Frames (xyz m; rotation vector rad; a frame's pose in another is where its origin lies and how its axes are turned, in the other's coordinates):
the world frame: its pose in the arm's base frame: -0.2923 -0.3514 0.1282 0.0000 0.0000 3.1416
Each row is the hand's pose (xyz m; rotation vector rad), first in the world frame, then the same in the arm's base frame.
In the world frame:
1: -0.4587 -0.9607 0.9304 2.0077 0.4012 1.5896
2: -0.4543 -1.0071 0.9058 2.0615 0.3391 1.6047
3: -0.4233 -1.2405 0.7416 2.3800 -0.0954 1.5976
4: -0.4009 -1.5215 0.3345 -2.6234 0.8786 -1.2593
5: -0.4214 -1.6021 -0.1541 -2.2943 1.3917 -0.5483
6: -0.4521 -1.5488 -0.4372 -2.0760 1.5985 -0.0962
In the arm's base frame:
1: 0.1664 0.6093 1.0586 0.3468 -1.7352 -0.6315
2: 0.1620 0.6557 1.0340 0.2901 -1.7636 -0.5841
3: 0.1310 0.8891 0.8698 -0.0779 -1.9444 -0.3225
4: 0.1086 1.1701 0.4627 -0.7256 -2.1666 0.1280
5: 0.1291 1.2507 -0.0259 -1.3946 -2.2991 0.5603
6: 0.1598 1.1974 -0.3090 -1.8104 -2.3512 0.7895

